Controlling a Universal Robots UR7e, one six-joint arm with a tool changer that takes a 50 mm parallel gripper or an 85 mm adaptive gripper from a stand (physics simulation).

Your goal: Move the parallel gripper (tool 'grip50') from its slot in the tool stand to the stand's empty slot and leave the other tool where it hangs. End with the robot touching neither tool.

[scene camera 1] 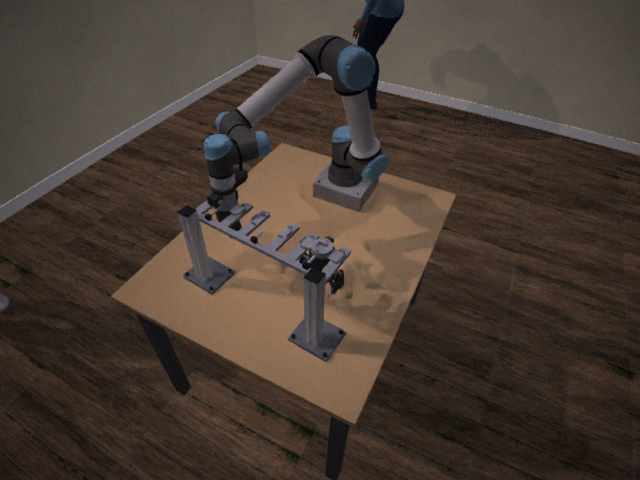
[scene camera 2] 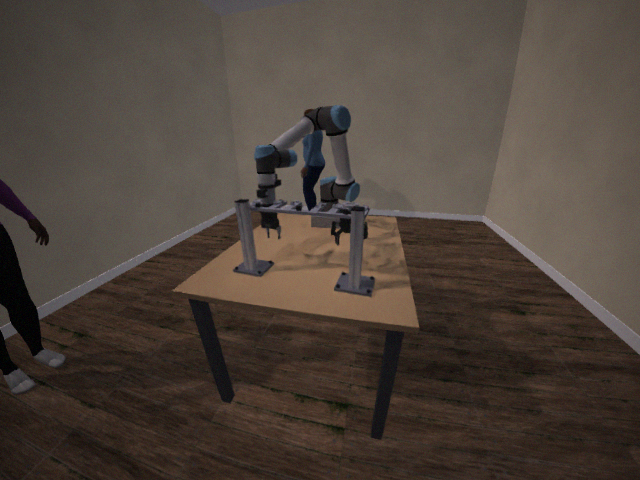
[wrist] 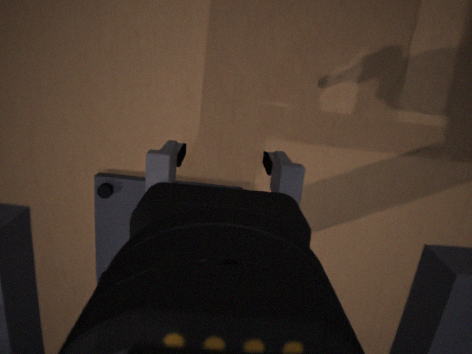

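Seen in the pictures: arm's base at its link origin: [scene camera 1: 345,176].
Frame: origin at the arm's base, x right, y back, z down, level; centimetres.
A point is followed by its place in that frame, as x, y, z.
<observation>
The parallel gripper [scene camera 1: 234,225] [scene camera 2: 273,235] [wrist: 221,157] hangs at the left slot of the tool stand [scene camera 1: 268,250] @[4.8, -70.2, -20.1] [scene camera 2: 305,211] @[7.3, -69.9, -20.1], upright, with its body between two prongs and its fingers apart and empty, so it is open. The arm's wrist flange [scene camera 1: 222,183] @[23.3, -59.1, -31.2] [scene camera 2: 266,179] @[24.1, -59.4, -30.6] is directly above and close against it; whether the two are locked together cannot be told. The middle slot, bordered by a prong [scene camera 1: 285,237] @[2.1, -63.8, -20.1], is empty. The other tool [scene camera 1: 321,249] @[-9.8, -66.7, -21.9] [scene camera 2: 341,227] @[-6.3, -65.6, -12.3], the adaptive gripper, hangs in the right slot, apart from the arm.
The stand's left post [scene camera 1: 197,248] @[31.5, -67.4, -9.5] [scene camera 2: 247,237] @[31.9, -68.0, -8.6] and right post [scene camera 1: 313,310] @[-11.9, -79.8, -11.4] [scene camera 2: 356,253] @[-11.4, -78.8, -7.4] rise from base plates on the table [scene camera 1: 232,330] @[14.4, -82.0, 8.0] [scene camera 2: 299,297] @[8.9, -84.4, 8.1]. The robot base [scene camera 1: 343,192] @[-2.1, -10.4, 1.0] is behind the stand. In the wrist view, prongs [wrist: 20,270] @[28.3, -51.6, -19.5] [wrist: 440,300] @[20.4, -53.2, -19.9] flank the tool. A person [scene camera 1: 382,31] [scene camera 2: 312,155] stands behind the table.
</observation>
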